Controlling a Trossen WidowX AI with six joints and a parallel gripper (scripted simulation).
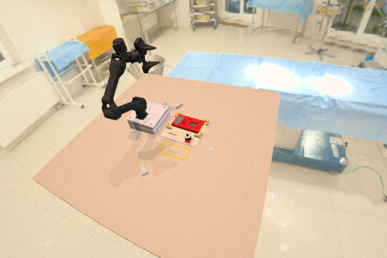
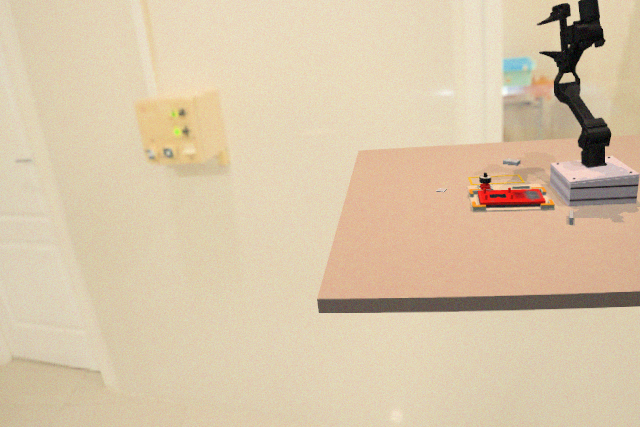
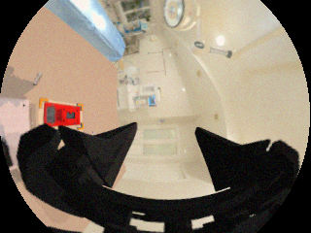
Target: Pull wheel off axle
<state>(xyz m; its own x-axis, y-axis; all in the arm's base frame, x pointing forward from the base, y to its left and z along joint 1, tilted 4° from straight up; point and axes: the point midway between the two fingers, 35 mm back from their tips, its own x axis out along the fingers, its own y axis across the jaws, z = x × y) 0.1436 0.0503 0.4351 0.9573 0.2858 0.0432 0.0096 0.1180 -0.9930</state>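
Now: the grey wheel 47 cm below my gripper tip, 15 cm ahead of it and 9 cm to the right of it.
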